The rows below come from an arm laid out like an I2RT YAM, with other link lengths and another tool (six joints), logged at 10 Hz.
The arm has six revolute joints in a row. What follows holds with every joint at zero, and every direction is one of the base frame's. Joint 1 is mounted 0.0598 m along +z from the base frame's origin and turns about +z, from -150 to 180 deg. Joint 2 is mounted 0.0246 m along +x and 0.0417 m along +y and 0.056 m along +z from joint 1 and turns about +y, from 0 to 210 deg. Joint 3 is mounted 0.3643 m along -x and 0.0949 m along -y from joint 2 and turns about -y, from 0 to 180 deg. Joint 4 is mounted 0.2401 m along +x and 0.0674 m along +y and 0.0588 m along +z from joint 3 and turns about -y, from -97 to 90 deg. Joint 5 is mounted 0.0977 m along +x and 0.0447 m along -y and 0.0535 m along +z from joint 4 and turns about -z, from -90 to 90 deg. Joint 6 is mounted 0.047 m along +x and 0.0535 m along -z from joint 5 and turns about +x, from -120 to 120 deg. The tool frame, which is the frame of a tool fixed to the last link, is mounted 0.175 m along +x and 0.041 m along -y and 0.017 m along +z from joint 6; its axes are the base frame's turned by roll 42.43, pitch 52.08 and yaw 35.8 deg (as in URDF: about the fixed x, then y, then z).
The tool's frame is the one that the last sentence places.
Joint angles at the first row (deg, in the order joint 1, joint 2, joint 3, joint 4, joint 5, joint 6):
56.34, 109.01, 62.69, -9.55, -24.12, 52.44
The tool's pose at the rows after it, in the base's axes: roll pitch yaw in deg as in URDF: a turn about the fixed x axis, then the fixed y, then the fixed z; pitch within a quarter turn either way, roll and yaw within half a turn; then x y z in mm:
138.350 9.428 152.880 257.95 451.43 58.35
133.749 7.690 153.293 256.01 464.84 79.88
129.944 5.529 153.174 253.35 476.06 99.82
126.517 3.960 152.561 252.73 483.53 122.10
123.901 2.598 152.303 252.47 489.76 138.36
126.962 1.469 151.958 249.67 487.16 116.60
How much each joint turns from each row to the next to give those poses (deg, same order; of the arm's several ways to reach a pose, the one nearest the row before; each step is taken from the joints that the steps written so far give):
0.08, 0.25, -0.41, 2.81, -2.49, 0.65
-0.04, -1.59, -1.05, 4.05, -2.48, 0.57
0.00, -1.35, -1.07, 4.11, -2.11, 1.79
0.00, -1.73, -0.78, 3.29, -1.07, 1.94
-0.04, -0.98, -0.53, 2.85, -0.97, 1.56
-0.01, 1.94, -0.44, -0.19, -0.16, 1.09

